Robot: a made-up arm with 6 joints. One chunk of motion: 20 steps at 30 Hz.
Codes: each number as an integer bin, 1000 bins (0 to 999) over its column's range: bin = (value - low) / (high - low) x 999, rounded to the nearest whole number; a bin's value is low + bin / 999 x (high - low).
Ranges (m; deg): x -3.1..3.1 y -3.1..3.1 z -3.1..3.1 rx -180..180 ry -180..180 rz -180..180
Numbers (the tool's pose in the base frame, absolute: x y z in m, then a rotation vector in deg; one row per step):
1: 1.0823 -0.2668 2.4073 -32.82 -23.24 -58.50
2: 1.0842 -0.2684 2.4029 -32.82 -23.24 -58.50
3: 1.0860 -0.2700 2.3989 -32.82 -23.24 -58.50
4: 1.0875 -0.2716 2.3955 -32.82 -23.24 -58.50
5: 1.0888 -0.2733 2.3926 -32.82 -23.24 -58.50
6: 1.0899 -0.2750 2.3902 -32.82 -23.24 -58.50
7: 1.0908 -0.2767 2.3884 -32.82 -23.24 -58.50
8: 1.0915 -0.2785 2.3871 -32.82 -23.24 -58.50
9: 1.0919 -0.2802 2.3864 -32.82 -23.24 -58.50
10: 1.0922 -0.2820 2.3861 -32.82 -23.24 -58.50
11: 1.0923 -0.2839 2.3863 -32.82 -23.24 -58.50
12: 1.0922 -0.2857 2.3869 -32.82 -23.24 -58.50
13: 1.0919 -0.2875 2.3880 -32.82 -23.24 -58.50
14: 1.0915 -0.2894 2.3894 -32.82 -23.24 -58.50
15: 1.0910 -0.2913 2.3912 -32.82 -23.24 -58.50
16: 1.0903 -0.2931 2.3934 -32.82 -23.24 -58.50
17: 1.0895 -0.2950 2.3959 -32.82 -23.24 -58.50
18: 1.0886 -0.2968 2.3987 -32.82 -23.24 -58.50
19: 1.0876 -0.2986 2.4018 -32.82 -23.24 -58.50
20: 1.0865 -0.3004 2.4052 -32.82 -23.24 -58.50
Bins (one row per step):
1: 674 457 887 408 435 337
2: 674 456 887 408 435 337
3: 674 456 886 408 435 337
4: 675 456 885 408 435 337
5: 675 455 885 408 435 337
6: 675 455 885 408 435 337
7: 675 455 884 408 435 337
8: 675 455 884 408 435 337
9: 675 454 884 408 435 337
10: 675 454 884 408 435 337
11: 676 454 884 408 435 337
12: 675 453 884 408 435 337
13: 675 453 884 408 435 337
14: 675 453 885 408 435 337
15: 675 453 885 408 435 337
16: 675 452 885 408 435 337
17: 675 452 886 408 435 337
18: 675 452 886 408 435 337
19: 675 451 886 408 435 337
20: 675 451 887 408 435 337

